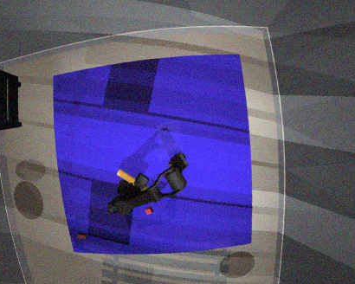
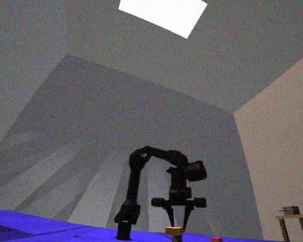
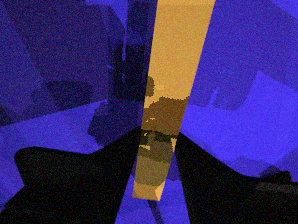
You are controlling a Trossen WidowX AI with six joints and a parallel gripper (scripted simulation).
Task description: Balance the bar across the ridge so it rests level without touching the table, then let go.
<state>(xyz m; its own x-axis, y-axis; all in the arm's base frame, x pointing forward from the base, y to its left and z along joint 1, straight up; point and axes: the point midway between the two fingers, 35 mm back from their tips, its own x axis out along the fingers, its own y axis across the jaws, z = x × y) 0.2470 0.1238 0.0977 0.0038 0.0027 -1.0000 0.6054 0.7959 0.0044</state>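
My gripper tip is now 2 cm to the left of the yellow bar and 2 cm short of it. The rest, counted from my gripper tip: flat red piece: 49 cm ahead, 38 cm to the left, 6 cm below.
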